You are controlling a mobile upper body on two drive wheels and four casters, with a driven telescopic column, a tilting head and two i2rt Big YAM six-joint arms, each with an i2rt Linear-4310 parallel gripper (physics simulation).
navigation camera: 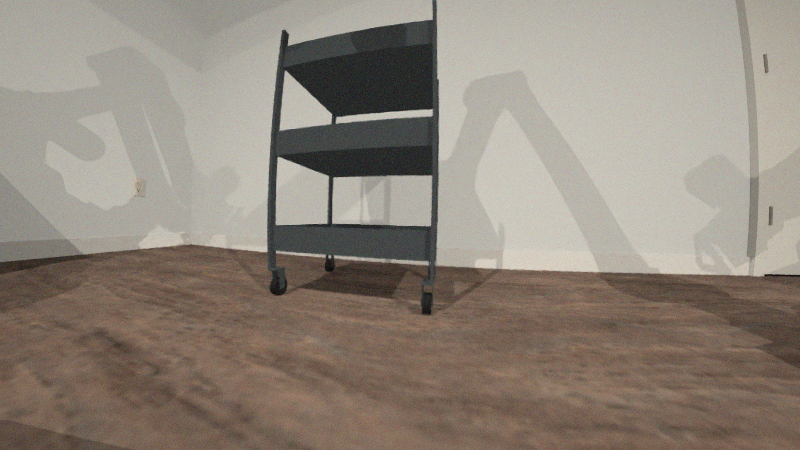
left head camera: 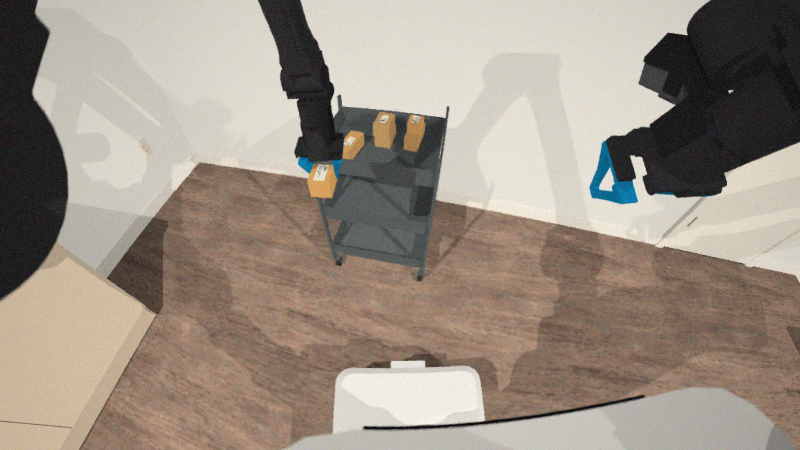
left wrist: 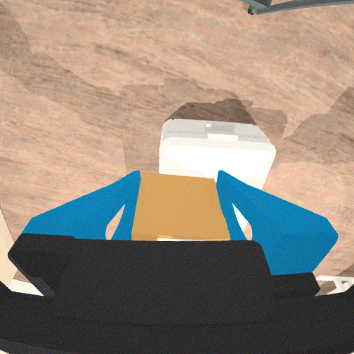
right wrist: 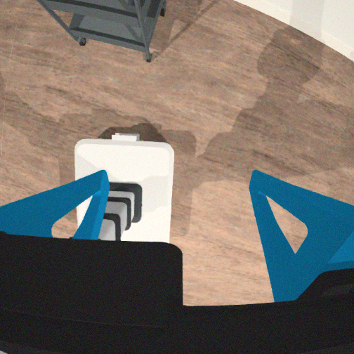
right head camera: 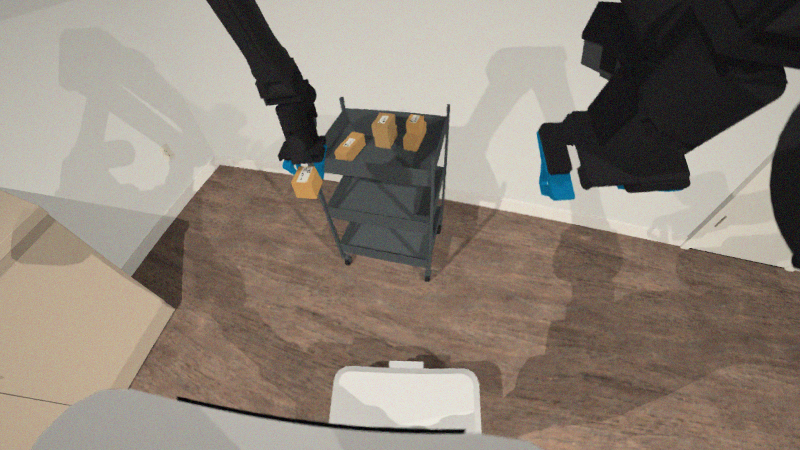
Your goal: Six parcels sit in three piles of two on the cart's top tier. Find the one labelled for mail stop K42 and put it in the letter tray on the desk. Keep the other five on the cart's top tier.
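Frame: origin at the left arm's base, x ahead, y up, z right, level; metres.
Seen in the pictures: right gripper, fingertip midpoint: [left head camera: 622,190] [right head camera: 580,185].
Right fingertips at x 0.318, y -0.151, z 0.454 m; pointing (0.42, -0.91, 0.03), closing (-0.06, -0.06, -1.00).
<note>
Pixels of each thing's top centre, then the offset from my right fingertips to it. "*": a spot on its surface instead.
- small brown parcel, top centre: [left head camera: 320,172] [right head camera: 304,174] dx +0.269, dy -0.225, dz -0.442 m
- cart's top tier, surface spot: [left head camera: 413,175] * dx +0.506, dy -0.455, dz -0.215 m
- single parcel, top centre: [left head camera: 349,141] [right head camera: 349,142] dx +0.675, dy -0.440, dz -0.438 m
- middle pile, top centre: [left head camera: 384,118] [right head camera: 383,119] dx +0.746, dy -0.392, dz -0.314 m
- right pile, top centre: [right head camera: 415,129] [left head camera: 415,130] dx +0.744, dy -0.440, dz -0.199 m
My left gripper [left head camera: 320,165] [right head camera: 305,166] [left wrist: 178,178] is shut on a small brown parcel [left head camera: 322,184] [right head camera: 307,185] [left wrist: 178,207], held in the air at the cart's left side in the head views. Its white label is too small to read. On the cart's top tier [left head camera: 413,175] [right head camera: 386,172] lie a single parcel [left head camera: 353,144] [right head camera: 350,147] at the left, a middle pile [left head camera: 383,133] [right head camera: 384,133] and a right pile [left head camera: 413,137] [right head camera: 413,136]. Their labels are unreadable. My right gripper [left head camera: 648,197] [right head camera: 604,194] [right wrist: 179,177] is open and empty, right of the cart. The letter tray does not show.
The dark grey cart [right wrist: 107,41] [navigation camera: 358,240] stands on casters near the wall. A beige surface [left head camera: 67,347] [right head camera: 78,313], perhaps the desk, is at the lower left. My white base [left head camera: 408,391] [right head camera: 405,391] [left wrist: 215,160] [right wrist: 125,160] is below the cart in the head views.
</note>
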